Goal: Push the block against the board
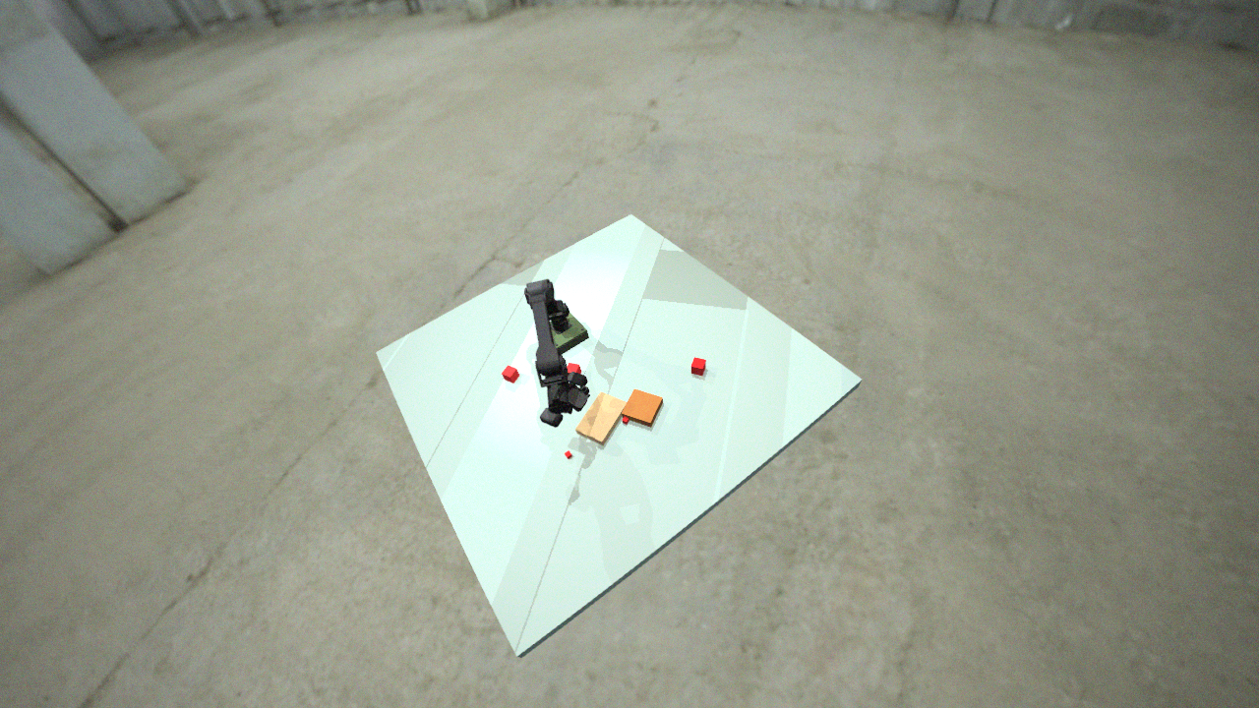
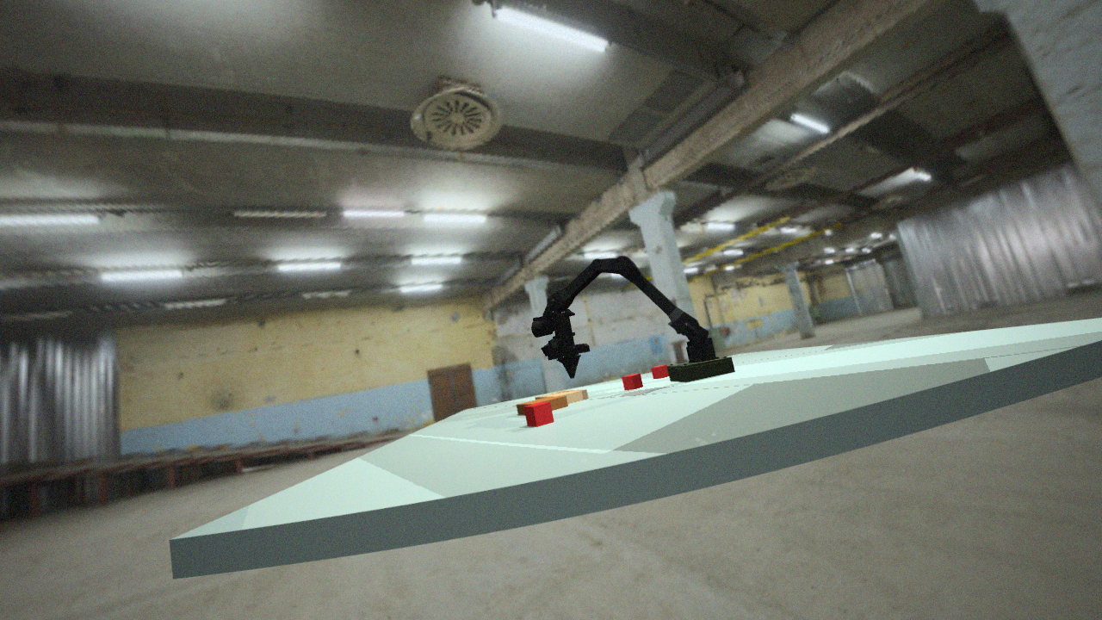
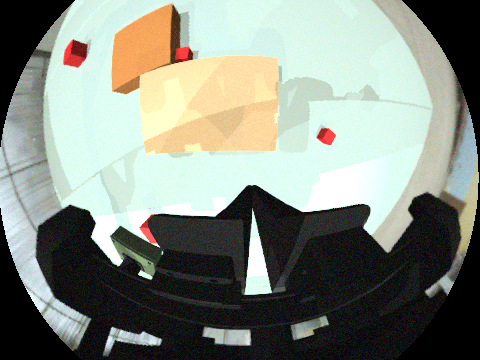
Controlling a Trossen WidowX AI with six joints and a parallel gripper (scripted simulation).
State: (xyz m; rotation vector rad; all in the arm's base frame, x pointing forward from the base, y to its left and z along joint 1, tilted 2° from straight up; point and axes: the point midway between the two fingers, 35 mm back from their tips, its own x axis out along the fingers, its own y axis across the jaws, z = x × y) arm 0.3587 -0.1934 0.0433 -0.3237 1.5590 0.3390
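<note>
My gripper tip is now 5 cm short of the pale wooden board, 8 cm to the right of it and 5 cm above it. The rest, counted from my gripper tip: orange square block: 11 cm ahead, 20 cm to the left, 5 cm below.
</note>
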